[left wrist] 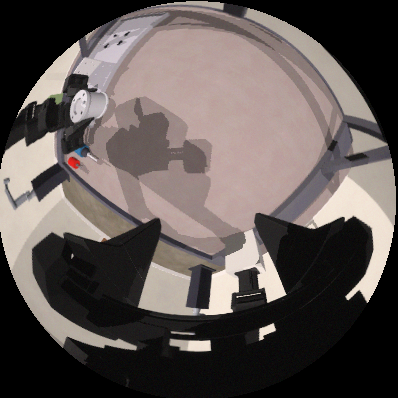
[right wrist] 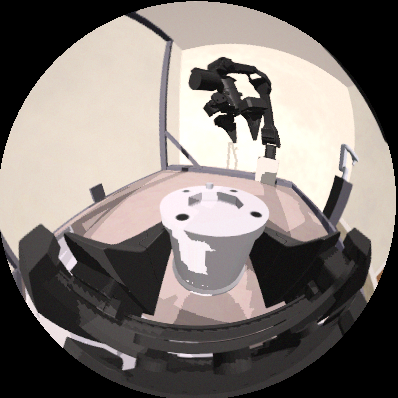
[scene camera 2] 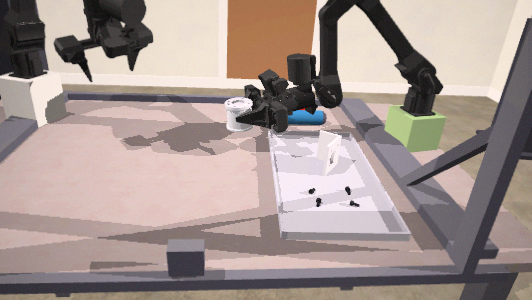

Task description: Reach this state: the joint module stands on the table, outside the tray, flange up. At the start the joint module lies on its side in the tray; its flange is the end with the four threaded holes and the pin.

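Frame: origin at the left arm's base, x ahead, y up, z right, level; centimetres.
Where they show: left gripper, fingertip midpoint: [left wrist: 208, 220] [right wrist: 243, 141] [scene camera 2: 111, 75]; right gripper, fingertip midpoint: [left wrist: 93, 102] [right wrist: 208, 221] [scene camera 2: 231, 115]; left arm's base at its link origin: [left wrist: 247, 272] [right wrist: 269, 157] [scene camera 2: 28, 74]; right arm's base at its link origin: [scene camera 2: 417, 111].
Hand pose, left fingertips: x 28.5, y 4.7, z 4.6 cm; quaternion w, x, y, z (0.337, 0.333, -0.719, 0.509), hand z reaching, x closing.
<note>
Each offset is from my left fingertips to the centre of the thing.
The white joint module @[dz -8.2, dx +27.2, dy -7.4 cm] [scene camera 2: 237, 119] [left wrist: 91, 106] [right wrist: 212, 262] is upright, flange up, outside the tray @[dz -2.6, dx +48.9, dy -15.7 cm] [scene camera 2: 345, 235], beyond its far left corner in the scene view. The flange's threaded holes and small pin show on top in the right wrist view. My right gripper [scene camera 2: 244, 112] is shut on the module's body from the sides, its fingers nearly level below the flange. The module's base is at or very near the table top; contact cannot be told for sure. My left gripper [scene camera 2: 111, 75] [left wrist: 208, 220] [right wrist: 243, 141] is open and empty, raised high at the left, far from the module.
A white angled bracket @[dz -6.3, dx +48.0, dy -12.6 cm] [scene camera 2: 327, 152] stands in the tray, with several black screws nearer the front. A blue cylindrical tool @[dz -28.2, dx +33.4, dy -14.5 cm] [scene camera 2: 307, 118] [left wrist: 81, 151] and a red one @[dz -37.1, dx +33.4, dy -14.8 cm] [left wrist: 74, 162] lie behind the tray, close to my right gripper. A grey block @[dz +33.3, dx +34.5, dy -13.3 cm] [scene camera 2: 186, 258] is at the front edge.
</note>
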